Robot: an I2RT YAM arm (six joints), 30 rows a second.
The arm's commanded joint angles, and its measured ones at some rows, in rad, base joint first. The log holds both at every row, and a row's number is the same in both.
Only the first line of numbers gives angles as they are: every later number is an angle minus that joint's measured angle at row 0.
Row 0, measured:
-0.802, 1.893, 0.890, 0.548, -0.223, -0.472
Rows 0 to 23, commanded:
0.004, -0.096, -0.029, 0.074, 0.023, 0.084
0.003, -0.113, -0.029, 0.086, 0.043, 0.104
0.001, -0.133, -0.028, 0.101, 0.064, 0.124
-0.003, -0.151, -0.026, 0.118, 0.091, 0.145
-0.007, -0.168, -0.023, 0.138, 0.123, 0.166
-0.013, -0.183, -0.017, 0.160, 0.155, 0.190
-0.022, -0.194, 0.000, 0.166, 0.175, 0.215
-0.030, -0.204, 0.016, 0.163, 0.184, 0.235
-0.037, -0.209, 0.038, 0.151, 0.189, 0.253
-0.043, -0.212, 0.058, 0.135, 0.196, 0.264
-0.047, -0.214, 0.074, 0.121, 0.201, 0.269
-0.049, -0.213, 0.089, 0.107, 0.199, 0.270
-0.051, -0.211, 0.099, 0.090, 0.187, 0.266
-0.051, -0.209, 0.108, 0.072, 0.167, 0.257
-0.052, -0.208, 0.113, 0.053, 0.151, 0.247
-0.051, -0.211, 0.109, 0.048, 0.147, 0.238
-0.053, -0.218, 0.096, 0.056, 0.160, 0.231
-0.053, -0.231, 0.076, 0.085, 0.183, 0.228
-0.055, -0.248, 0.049, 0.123, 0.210, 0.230
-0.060, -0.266, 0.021, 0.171, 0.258, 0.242
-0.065, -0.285, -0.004, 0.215, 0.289, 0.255
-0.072, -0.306, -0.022, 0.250, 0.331, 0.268
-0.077, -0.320, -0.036, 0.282, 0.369, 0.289
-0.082, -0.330, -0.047, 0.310, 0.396, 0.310
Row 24, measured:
-0.052, -0.254, -0.004, 0.153, 0.247, 0.242
